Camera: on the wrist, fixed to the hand. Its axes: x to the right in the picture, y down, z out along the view.
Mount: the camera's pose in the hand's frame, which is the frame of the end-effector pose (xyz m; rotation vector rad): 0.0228 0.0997 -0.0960 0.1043 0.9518 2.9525
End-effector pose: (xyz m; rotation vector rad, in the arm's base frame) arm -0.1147 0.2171 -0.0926 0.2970 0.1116 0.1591
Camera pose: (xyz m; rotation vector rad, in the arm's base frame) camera -0.1190 0.3422 -0.1559 -0.1927 -0.4939 -2.9366
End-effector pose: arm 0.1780 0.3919 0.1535 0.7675 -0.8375 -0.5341
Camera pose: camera 0.2813 0.4748 0.1996 -0.6752 -0.2811 2.2890
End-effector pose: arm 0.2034 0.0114 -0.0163 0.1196 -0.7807 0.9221
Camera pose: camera 0.1896 0.1277 -0.0935 1.2111 -0.5507 -2.1889
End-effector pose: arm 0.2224 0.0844 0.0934 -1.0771 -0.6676 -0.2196
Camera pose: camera 0.3258 0.0518 0.0043 -0.6820 1.9688 1.6985
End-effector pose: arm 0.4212 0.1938 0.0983 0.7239 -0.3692 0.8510
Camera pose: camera 0.3583 0.3186 0.0861 0.6670 0.1560 -2.3850
